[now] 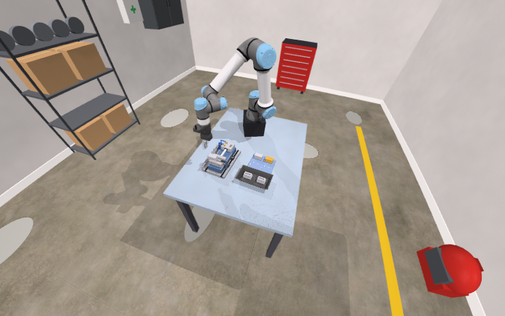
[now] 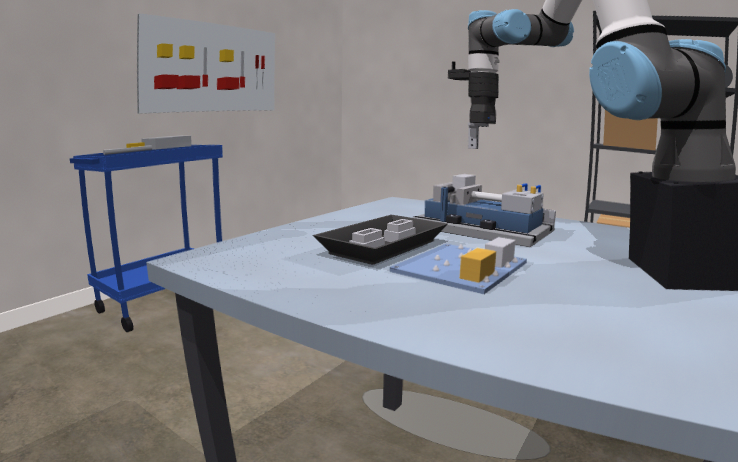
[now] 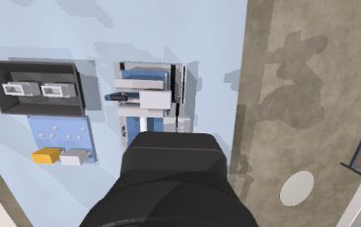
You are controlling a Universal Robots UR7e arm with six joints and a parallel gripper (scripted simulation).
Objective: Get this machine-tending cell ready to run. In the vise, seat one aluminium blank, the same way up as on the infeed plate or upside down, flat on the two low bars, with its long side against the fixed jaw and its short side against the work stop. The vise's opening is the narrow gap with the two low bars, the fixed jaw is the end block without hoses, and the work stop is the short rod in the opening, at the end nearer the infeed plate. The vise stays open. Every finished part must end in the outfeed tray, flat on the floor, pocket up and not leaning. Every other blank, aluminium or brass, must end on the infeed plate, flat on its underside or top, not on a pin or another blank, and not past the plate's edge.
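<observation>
The vise is 16 cm below my hand, 9 cm to the left of it and 6 cm behind it. The rest, counted from my hand: brass blank (45 cm to the left, 17 cm below, 15 cm behind).
</observation>
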